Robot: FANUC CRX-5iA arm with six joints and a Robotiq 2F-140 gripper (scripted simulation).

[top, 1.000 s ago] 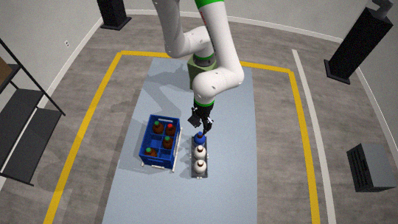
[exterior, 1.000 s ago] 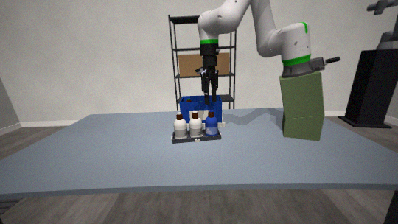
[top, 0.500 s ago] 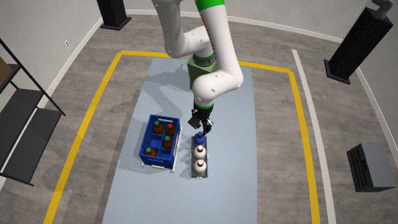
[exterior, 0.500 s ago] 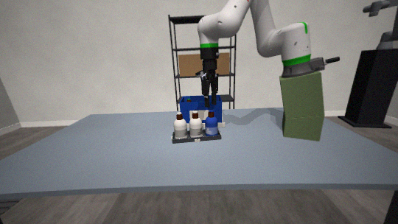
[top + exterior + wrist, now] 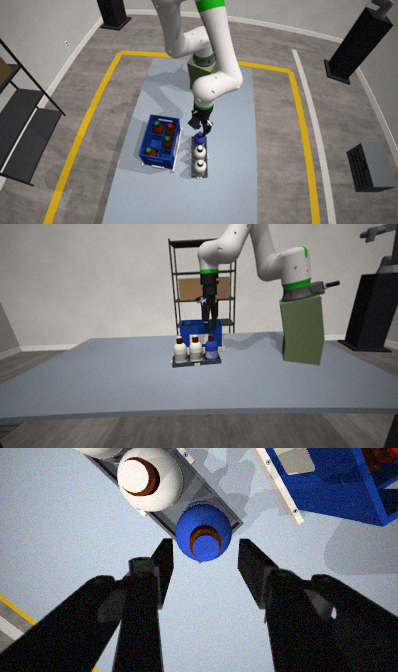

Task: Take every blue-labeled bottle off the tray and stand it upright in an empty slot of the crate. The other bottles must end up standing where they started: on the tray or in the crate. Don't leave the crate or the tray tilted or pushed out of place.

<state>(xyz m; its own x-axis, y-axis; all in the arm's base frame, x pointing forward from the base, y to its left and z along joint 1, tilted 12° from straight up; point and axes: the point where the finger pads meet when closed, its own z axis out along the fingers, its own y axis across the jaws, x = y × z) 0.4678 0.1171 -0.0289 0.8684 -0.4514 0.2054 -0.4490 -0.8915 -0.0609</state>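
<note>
The blue-labeled bottle lies 13 cm below my hand. From my hand the other things lie so: blue crate: 22 cm to the right, 13 cm below, 10 cm ahead.
</note>
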